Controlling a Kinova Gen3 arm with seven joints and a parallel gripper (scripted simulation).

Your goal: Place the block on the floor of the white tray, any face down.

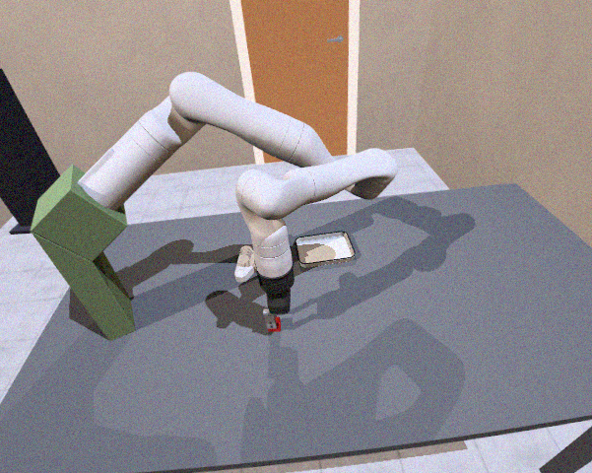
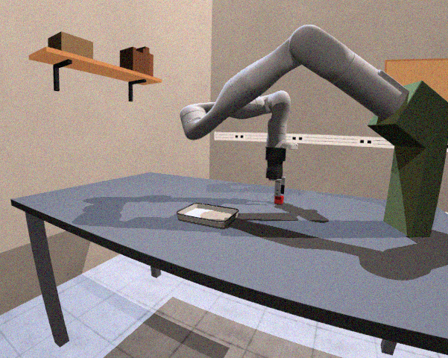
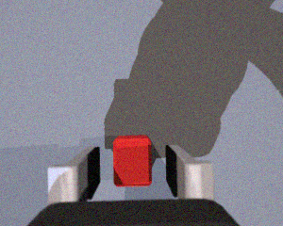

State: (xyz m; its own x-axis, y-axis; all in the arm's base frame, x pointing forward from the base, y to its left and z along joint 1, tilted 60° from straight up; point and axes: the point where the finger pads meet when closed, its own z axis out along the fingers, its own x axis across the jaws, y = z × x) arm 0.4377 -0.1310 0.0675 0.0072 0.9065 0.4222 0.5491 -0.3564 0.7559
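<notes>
My hand is 4 cm above the red block. Also, from my hand: white tray 14 cm ahead, 28 cm to the left, 4 cm below.
</notes>
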